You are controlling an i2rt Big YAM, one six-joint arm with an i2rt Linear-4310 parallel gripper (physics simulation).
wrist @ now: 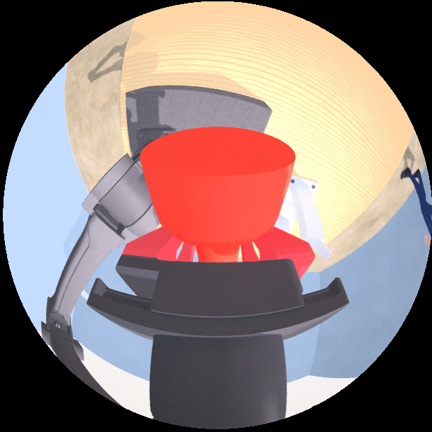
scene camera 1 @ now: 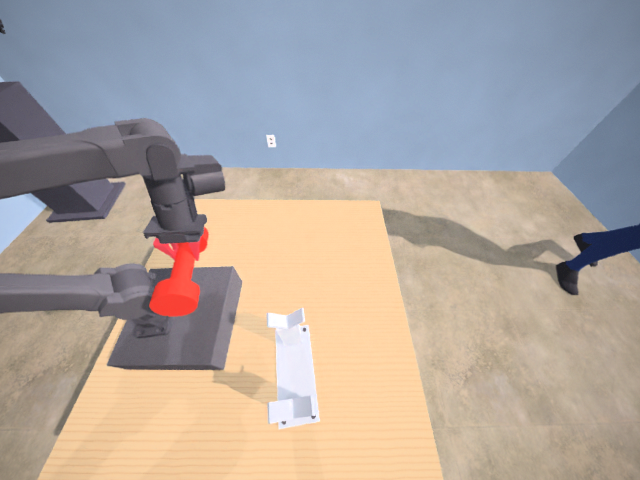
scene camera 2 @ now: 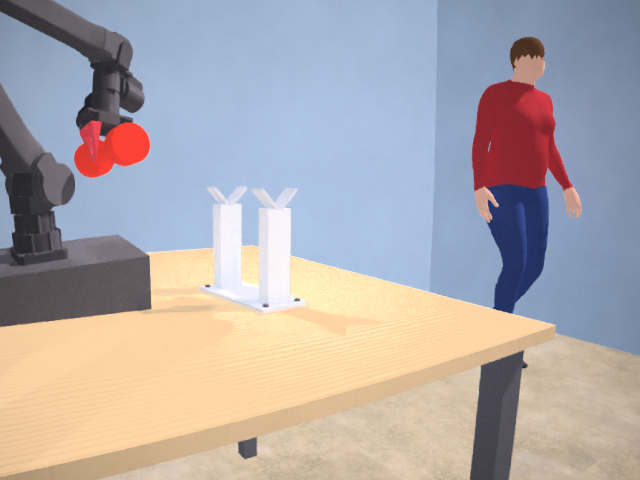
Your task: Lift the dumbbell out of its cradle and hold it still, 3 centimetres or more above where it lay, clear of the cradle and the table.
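Frame: origin at the arm's base, x ahead, y left, z up, level; centimetres.
Where they show: gripper, fingertip midpoint: (scene camera 1: pixel 188 259) (scene camera 2: pixel 103 163); arm's base, origin of the base link: (scene camera 2: pixel 39 256).
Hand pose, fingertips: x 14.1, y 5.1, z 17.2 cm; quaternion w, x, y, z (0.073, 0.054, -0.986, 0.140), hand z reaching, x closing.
Each offset is from my fingertips to the centre of the thing. Level surfaces: height alone.
The red dumbbell @[dz +2.2, dx +0.6, dy -2.6 cm] (scene camera 1: pixel 174 297) (scene camera 2: pixel 127 144) (wrist: pixel 219 195) hangs in the air under the arm's wrist, above the dark base block. My gripper (scene camera 1: pixel 181 253) (scene camera 2: pixel 94 149) (wrist: pixel 217 215), with pinkish-red fingers, is shut on the dumbbell's handle between the two heads. The white cradle @[dz -15.5, dx +21.4, dy -22.0 cm] (scene camera 1: pixel 294 369) (scene camera 2: pixel 275 255) (wrist: pixel 303 207) stands upright on the table with two V-topped posts, both V's bare. In the scene camera 2 view the dumbbell is higher than the posts and well to their left, apart from the cradle and the table. In the wrist view the near head hides most of the handle.
The dark base block (scene camera 1: pixel 191 330) (scene camera 2: pixel 77 281) (wrist: pixel 200 107) carries the arm on the wooden table @[dz -26.3 cm] (scene camera 1: pixel 356 361) (scene camera 2: pixel 361 361) (wrist: pixel 325 85). A person in a red top and blue trousers (scene camera 2: pixel 516 134) stands beyond the table. A dark stand (scene camera 1: pixel 77 198) is on the floor at the left.
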